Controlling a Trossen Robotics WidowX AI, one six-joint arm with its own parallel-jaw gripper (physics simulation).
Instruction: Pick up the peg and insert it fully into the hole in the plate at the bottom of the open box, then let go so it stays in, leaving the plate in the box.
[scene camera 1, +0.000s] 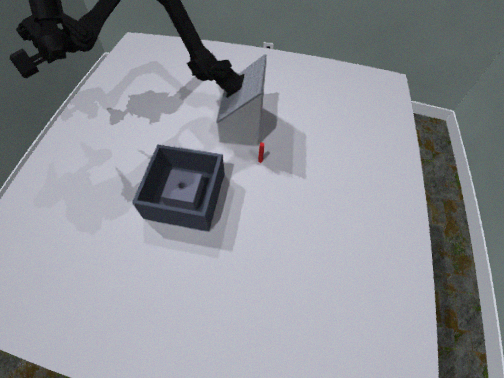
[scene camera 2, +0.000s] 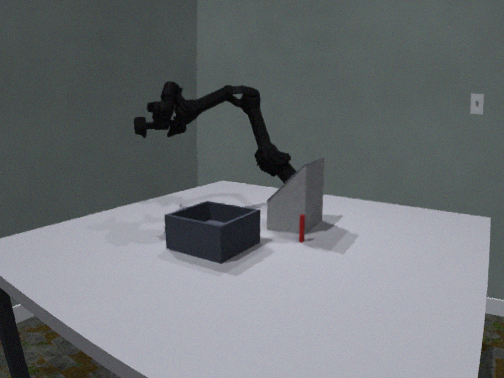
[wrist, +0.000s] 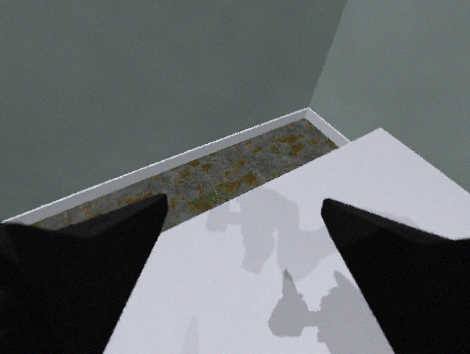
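Where they show: gripper, fingertip midpoint: (scene camera 2: 156, 136) (wrist: 245, 204); arm's base, origin of the base link: (scene camera 1: 235, 86) (scene camera 2: 293, 181).
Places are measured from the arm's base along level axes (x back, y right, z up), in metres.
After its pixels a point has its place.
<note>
A thin red peg (scene camera 1: 261, 153) @(z -0.093, x -0.178, y -0.106 m) (scene camera 2: 302, 228) @(z -0.097, x -0.177, y -0.109 m) stands upright on the table, beside the grey wedge-shaped base of the arm. The open dark box (scene camera 1: 175, 217) @(z -0.082, x -0.424, y 0.087 m) (scene camera 2: 192, 240) @(z -0.095, x -0.424, y 0.095 m) stands apart from the peg, to its left in both scene views. The lighter square plate (scene camera 1: 171, 194) @(z -0.081, x -0.361, y 0.115 m) lies on the box floor, its small dark hole (scene camera 1: 182, 185) @(z -0.096, x -0.320, y 0.098 m) near the middle and empty. My gripper (scene camera 2: 158, 128) @(z 0.137, x -0.098, y 0.520 m) (wrist: 245, 204) @(z 0.137, x -0.098, y 0.520 m) is open with nothing between its fingers. It hangs high in the air, far to the left of the peg and box in the scene views. Peg and box do not show in the wrist view.
The grey wedge-shaped base (scene camera 1: 240, 125) @(z -0.049, x -0.117, y -0.033 m) (scene camera 2: 287, 210) @(z -0.067, x -0.117, y -0.033 m) stands close behind the peg and carries the arm. The box walls rise around the plate on all sides. The white table (scene camera 1: 325, 260) @(z -0.139, x -0.463, y -0.313 m) (scene camera 2: 350, 300) @(z -0.139, x -0.465, y -0.342 m) (wrist: 225, 280) @(z -0.139, x -0.114, y 0.525 m) bears shadows of the arm, and its edges show.
</note>
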